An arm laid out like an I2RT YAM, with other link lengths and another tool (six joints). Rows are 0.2 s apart.
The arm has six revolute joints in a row. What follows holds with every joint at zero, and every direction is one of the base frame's.
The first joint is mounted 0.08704 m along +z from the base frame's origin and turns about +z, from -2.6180 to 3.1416 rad.
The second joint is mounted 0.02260 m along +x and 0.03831 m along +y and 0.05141 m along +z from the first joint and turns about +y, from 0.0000 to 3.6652 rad.
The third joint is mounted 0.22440 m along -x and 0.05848 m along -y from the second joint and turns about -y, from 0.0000 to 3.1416 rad.
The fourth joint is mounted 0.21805 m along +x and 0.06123 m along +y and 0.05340 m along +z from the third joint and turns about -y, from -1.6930 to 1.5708 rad.
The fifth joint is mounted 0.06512 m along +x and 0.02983 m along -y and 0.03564 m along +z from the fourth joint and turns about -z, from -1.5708 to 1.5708 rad.
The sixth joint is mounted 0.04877 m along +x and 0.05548 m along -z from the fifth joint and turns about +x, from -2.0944 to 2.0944 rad.
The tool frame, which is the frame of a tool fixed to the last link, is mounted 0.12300 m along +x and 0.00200 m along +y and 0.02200 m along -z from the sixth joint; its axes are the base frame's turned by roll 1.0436, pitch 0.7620 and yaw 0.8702 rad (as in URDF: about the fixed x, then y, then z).
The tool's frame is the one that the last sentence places.
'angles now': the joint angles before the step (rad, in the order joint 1, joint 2, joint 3, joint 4, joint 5, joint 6). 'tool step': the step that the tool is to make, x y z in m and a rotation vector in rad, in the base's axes. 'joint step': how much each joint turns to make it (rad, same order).
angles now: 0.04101 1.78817 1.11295 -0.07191 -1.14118 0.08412
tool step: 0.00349 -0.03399 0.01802 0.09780 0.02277 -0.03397
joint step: -0.12436 -0.01146 -0.00003 -0.00950 -0.13237 0.02861
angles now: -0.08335 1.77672 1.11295 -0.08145 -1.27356 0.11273
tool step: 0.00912 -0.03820 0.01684 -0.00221 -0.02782 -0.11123
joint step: -0.11329 -0.06102 0.00003 -0.03357 -0.00266 -0.00039
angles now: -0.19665 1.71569 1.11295 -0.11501 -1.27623 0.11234
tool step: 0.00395 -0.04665 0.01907 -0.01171 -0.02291 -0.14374
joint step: -0.13772 -0.07823 0.00000 -0.05344 0.00802 -0.00038
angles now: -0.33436 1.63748 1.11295 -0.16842 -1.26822 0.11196
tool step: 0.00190 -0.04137 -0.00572 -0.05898 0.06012 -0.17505
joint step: -0.10072 -0.04310 -0.00001 -0.10032 0.10682 -0.02518
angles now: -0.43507 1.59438 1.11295 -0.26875 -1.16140 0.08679
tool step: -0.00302 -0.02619 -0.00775 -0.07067 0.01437 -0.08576
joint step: -0.06218 -0.01868 0.00000 -0.06977 0.06561 -0.07743
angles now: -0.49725 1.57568 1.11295 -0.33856 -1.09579 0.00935
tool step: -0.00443 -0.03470 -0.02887 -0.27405 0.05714 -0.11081
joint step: -0.01372 -0.03166 -0.00002 -0.10372 0.26475 -0.18691
